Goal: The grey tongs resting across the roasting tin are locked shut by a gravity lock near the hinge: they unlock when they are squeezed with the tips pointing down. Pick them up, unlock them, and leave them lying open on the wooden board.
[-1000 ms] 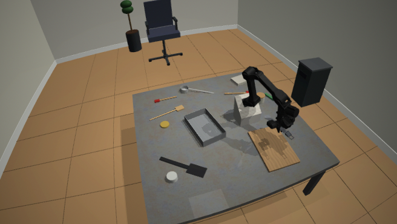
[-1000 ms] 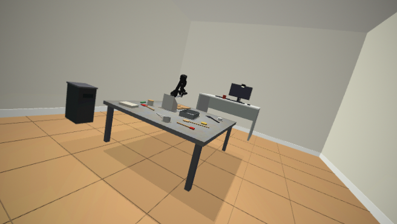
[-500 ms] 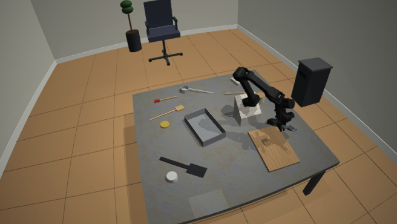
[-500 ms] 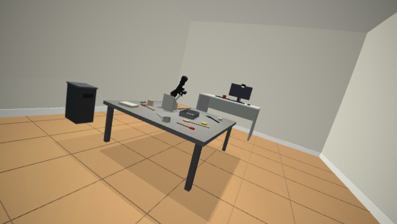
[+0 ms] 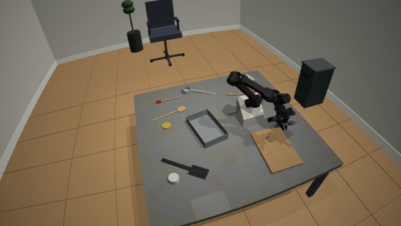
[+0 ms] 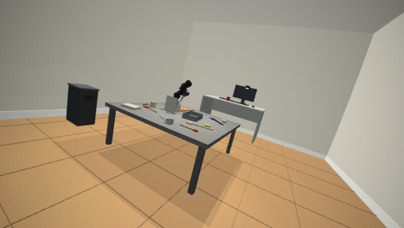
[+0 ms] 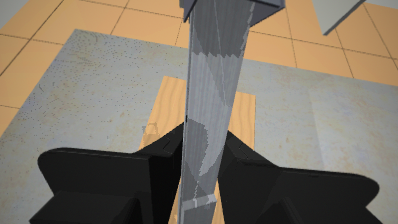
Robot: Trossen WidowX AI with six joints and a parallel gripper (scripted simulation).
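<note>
Now: the wooden board 190 mm below my gripper tip, 20 mm to the right of it and 10 mm ahead of it. Round my gripper tip: black spatula: 620 mm ahead, 190 mm below, 100 mm to the right; white puck: 720 mm ahead, 180 mm below, 40 mm to the right; grey roasting tin: 390 mm ahead, 370 mm to the right, 170 mm below.
</note>
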